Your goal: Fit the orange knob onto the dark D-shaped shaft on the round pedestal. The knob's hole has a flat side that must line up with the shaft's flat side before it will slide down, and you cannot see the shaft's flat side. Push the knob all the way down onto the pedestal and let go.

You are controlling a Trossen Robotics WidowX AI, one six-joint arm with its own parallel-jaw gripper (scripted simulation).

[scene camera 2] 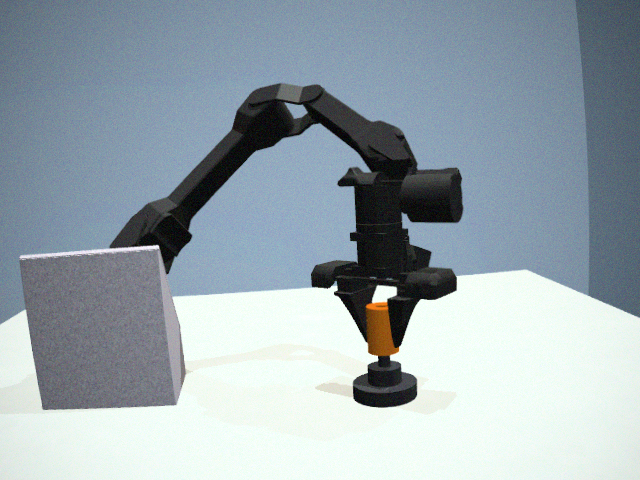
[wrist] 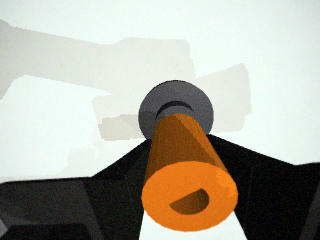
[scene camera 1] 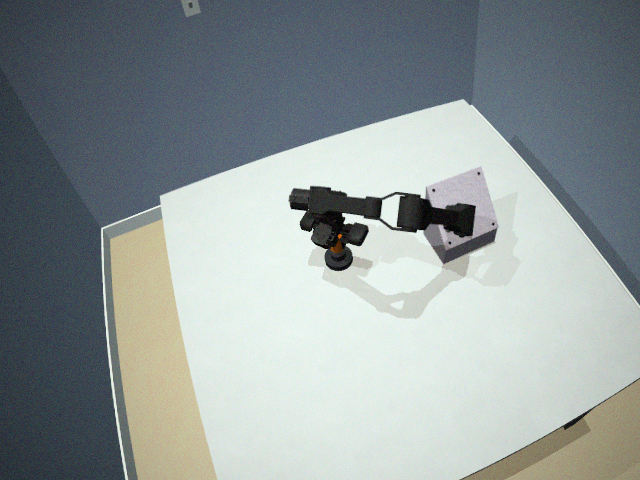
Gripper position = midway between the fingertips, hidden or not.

Note:
The gripper (scene camera 2: pixel 383 344) carries an orange knob (scene camera 2: pixel 379 338). Further things: a dark round pedestal (scene camera 2: pixel 385 385).
The orange knob is seen too in the wrist view (wrist: pixel 186 183). The gripper shows as well in the wrist view (wrist: pixel 178 142) and in scene camera 1 (scene camera 1: pixel 337 245).

